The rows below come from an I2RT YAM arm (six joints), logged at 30 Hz.
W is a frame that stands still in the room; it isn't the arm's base.
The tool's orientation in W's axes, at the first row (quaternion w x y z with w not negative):
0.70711 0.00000 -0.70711 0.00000
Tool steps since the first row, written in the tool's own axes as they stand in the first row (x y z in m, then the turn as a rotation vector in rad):
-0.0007 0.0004 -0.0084 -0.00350 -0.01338 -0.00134
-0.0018 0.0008 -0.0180 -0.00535 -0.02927 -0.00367
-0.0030 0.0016 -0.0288 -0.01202 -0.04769 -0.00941
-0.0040 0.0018 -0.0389 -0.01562 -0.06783 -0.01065
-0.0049 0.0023 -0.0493 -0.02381 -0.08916 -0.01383
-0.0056 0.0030 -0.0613 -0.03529 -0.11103 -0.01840
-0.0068 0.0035 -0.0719 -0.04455 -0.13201 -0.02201
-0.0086 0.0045 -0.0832 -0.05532 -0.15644 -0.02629
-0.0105 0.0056 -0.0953 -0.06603 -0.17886 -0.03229
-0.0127 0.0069 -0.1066 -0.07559 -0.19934 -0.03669
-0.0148 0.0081 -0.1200 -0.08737 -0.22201 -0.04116
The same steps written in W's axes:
0.0084 0.0004 -0.0007 0.00134 -0.01338 -0.00350
0.0180 0.0008 -0.0018 0.00367 -0.02927 -0.00535
0.0288 0.0016 -0.0030 0.00941 -0.04769 -0.01202
0.0389 0.0018 -0.0040 0.01065 -0.06783 -0.01562
0.0493 0.0023 -0.0049 0.01383 -0.08916 -0.02381
0.0613 0.0030 -0.0056 0.01840 -0.11103 -0.03529
0.0719 0.0035 -0.0068 0.02201 -0.13201 -0.04455
0.0832 0.0045 -0.0086 0.02629 -0.15644 -0.05532
0.0953 0.0056 -0.0105 0.03229 -0.17886 -0.06603
0.1066 0.0069 -0.0127 0.03669 -0.19934 -0.07559
0.1200 0.0081 -0.0148 0.04116 -0.22201 -0.08737

